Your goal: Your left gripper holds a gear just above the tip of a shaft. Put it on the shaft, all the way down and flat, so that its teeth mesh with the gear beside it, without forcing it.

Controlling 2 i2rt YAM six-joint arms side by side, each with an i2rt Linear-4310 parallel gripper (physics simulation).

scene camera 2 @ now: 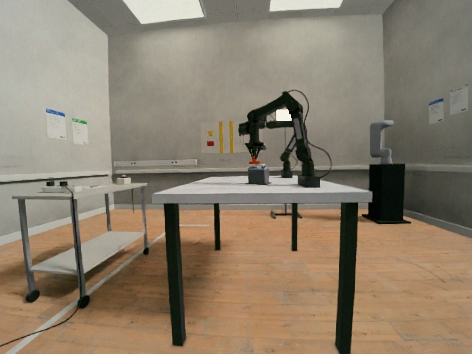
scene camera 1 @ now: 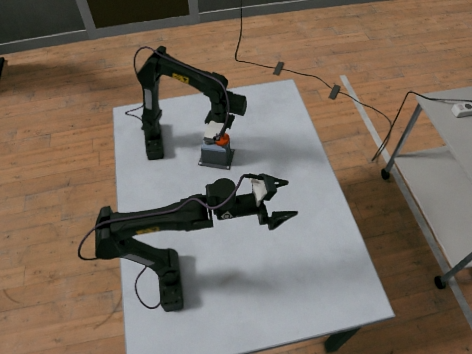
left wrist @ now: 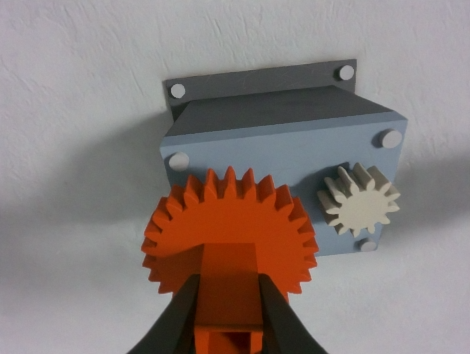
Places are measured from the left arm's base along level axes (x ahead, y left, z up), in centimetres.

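Pixels of known places: left gripper, fingertip midpoint: [scene camera 2: 254,159] [left wrist: 229,288]; right gripper, fingertip midpoint: [scene camera 1: 293,197]; left arm's base, link origin: [scene camera 2: 307,177] [scene camera 1: 152,136]; right arm's base, link origin: [scene camera 2: 286,171] [scene camera 1: 168,277].
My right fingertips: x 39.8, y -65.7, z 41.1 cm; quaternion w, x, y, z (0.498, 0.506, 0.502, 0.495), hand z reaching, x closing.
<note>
For each thing: its top centre in the pictures, then the offset to it from my right fingertips. "spot": a spot on its surface instead.
- orange toothed gear, top centre: [left wrist: 228,345] [scene camera 1: 220,132] [scene camera 2: 254,156] dz -28.3, dx -11.8, dy +50.6 cm
- blue-grey housing, top centre: [left wrist: 286,214] [scene camera 1: 215,141] [scene camera 2: 258,165] dz -34.3, dx -14.2, dy +51.5 cm
- small beige gear, surface spot: [left wrist: 361,207] spot: dz -33.6, dx -17.1, dy +52.2 cm
- dark base plate, surface spot: [left wrist: 260,79] spot: dz -44.8, dx -16.0, dy +47.1 cm
An orange toothed gear [scene camera 1: 223,141] [scene camera 2: 254,161] [left wrist: 230,220] with a raised block-shaped grip is in my left gripper [scene camera 1: 219,137] [scene camera 2: 255,156] [left wrist: 229,288], which is shut on that grip. The gear is above the blue-grey housing [scene camera 1: 215,156] [scene camera 2: 259,175] [left wrist: 270,145] and looks roughly level. A small beige gear [left wrist: 361,207] sits on the housing's top, right of the orange gear in the left wrist view, with a sideways gap between their teeth. The shaft is hidden under the orange gear. My right gripper [scene camera 1: 291,198] is open and empty, away from the housing.
The housing has a dark base plate [left wrist: 260,79] with light bolt heads and stands on the white table [scene camera 1: 300,280] [scene camera 2: 210,196]. The right arm [scene camera 1: 170,217] stretches across the table beside the housing. A wheeled cart [scene camera 1: 440,98] [scene camera 2: 30,195] stands apart from the table.
</note>
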